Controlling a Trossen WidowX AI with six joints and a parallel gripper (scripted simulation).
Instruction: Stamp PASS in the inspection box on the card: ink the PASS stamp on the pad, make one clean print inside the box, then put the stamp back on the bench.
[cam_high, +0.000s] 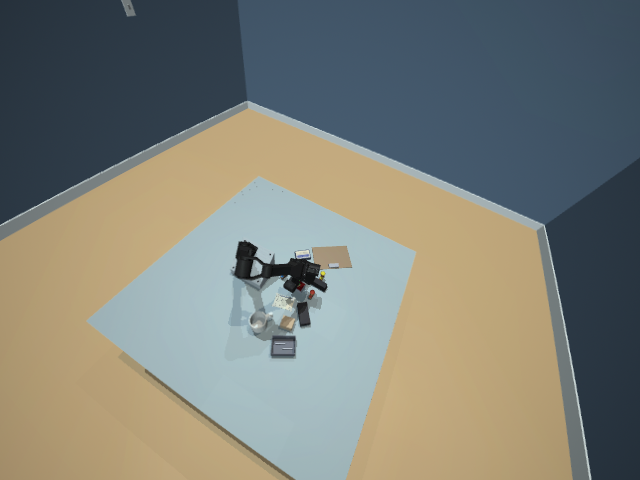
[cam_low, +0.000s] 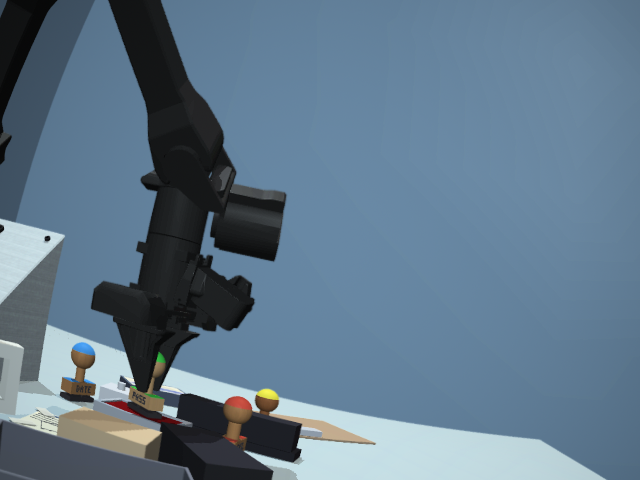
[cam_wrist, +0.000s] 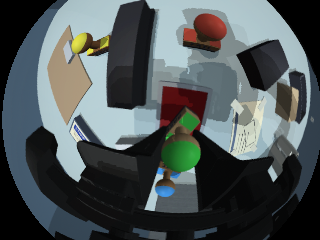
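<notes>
Now: the green-topped pass stamp right at my gripper tip. Round my gripper tip: red ink pad (4 cm below); blue date stamp (9 cm behind, 2 cm below); red-knobbed stamp (10 cm ahead, 1 cm to the right, 2 cm below).
</notes>
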